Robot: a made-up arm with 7 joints. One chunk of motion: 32 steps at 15 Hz.
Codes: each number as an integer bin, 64 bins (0 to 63) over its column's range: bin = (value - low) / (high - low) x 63, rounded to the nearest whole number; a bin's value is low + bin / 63 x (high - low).
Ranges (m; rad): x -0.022..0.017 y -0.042..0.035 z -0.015..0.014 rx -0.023..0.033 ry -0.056..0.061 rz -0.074..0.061
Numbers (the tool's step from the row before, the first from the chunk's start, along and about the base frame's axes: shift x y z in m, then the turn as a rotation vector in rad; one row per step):
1: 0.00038 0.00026 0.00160 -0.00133 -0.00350 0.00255
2: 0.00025 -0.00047 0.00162 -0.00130 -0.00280 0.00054
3: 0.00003 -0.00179 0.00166 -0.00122 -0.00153 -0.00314
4: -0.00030 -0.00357 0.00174 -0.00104 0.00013 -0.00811
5: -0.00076 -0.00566 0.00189 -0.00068 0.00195 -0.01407
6: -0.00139 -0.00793 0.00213 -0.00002 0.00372 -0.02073
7: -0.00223 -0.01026 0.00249 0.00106 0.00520 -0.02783
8: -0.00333 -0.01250 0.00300 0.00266 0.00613 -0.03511
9: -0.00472 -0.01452 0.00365 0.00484 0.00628 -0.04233
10: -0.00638 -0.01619 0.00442 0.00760 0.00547 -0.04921
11: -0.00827 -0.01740 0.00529 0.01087 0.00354 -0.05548
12: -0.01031 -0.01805 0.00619 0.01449 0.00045 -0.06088
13: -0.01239 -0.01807 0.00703 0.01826 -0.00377 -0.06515
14: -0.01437 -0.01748 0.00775 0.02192 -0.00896 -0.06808
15: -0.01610 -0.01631 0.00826 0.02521 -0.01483 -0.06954
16: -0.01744 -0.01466 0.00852 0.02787 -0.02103 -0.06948
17: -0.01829 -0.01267 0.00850 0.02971 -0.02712 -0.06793
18: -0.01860 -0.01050 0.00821 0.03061 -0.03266 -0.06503
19: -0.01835 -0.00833 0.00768 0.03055 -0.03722 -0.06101
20: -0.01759 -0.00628 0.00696 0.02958 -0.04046 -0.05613
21: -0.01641 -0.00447 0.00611 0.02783 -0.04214 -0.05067
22: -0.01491 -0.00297 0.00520 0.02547 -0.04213 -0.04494
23: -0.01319 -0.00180 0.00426 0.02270 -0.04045 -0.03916
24: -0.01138 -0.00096 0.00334 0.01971 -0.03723 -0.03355
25: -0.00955 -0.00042 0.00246 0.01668 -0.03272 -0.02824
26: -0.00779 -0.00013 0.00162 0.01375 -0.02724 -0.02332
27: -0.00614 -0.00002 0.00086 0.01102 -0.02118 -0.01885
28: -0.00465 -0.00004 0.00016 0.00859 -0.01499 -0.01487
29: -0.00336 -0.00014 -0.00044 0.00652 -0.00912 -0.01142
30: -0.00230 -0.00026 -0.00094 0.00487 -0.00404 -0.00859
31: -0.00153 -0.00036 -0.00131 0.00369 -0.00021 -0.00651
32: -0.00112 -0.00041 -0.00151 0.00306 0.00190 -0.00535
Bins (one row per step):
1: 36 35 36 24 28 36
2: 36 34 36 24 29 35
3: 36 33 36 25 29 33
4: 35 31 36 25 30 31
5: 34 30 37 25 31 28
6: 33 28 37 26 32 25
7: 32 26 38 27 33 22
8: 30 24 39 29 33 18
9: 28 22 41 31 34 15
10: 25 21 42 34 33 12
11: 22 20 44 38 32 9
12: 19 20 46 42 30 6
13: 16 20 48 46 28 4
14: 12 20 49 51 25 3
15: 10 21 51 54 22 2
16: 7 22 51 57 19 2
17: 6 24 51 59 16 3
18: 5 26 50 60 13 4
19: 6 28 49 60 10 6
20: 7 29 48 59 8 8
21: 9 31 46 57 7 11
22: 11 32 44 55 7 14
23: 14 33 42 51 8 16
24: 17 34 40 48 10 19
25: 20 34 38 45 13 21
26: 23 34 36 41 15 24
27: 26 34 34 38 19 26
28: 28 34 33 36 22 28
29: 30 34 32 33 25 29
30: 32 34 31 31 28 31
31: 33 34 30 30 30 31
32: 34 34 29 29 31 32

